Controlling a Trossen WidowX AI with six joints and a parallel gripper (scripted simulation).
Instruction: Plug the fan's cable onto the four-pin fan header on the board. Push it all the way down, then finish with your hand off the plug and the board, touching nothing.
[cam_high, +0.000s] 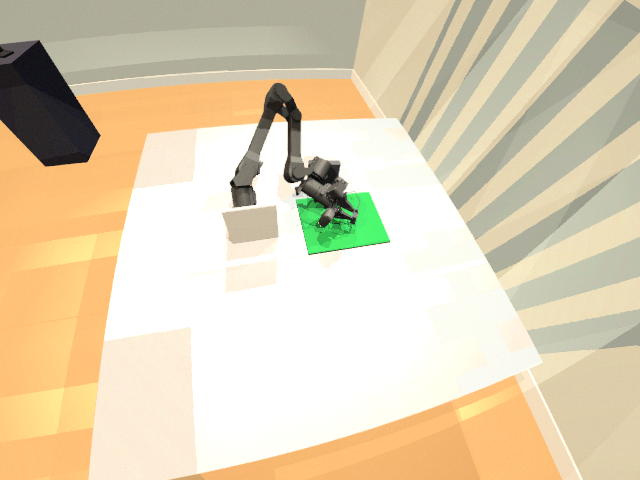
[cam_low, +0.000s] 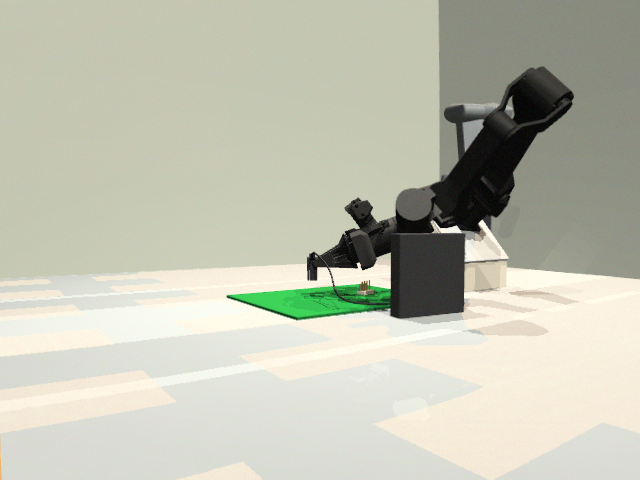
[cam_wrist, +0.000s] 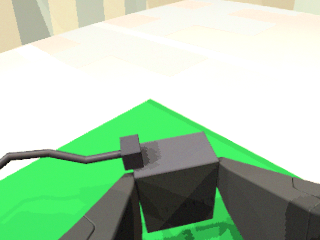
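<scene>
Now: the four-pin header 10 cm behind my gripper tip, 2 cm to the left of it and 6 cm below it. Round my gripper tip: black fan 7 cm behind, 21 cm to the left; black plug 1 cm below.
</scene>
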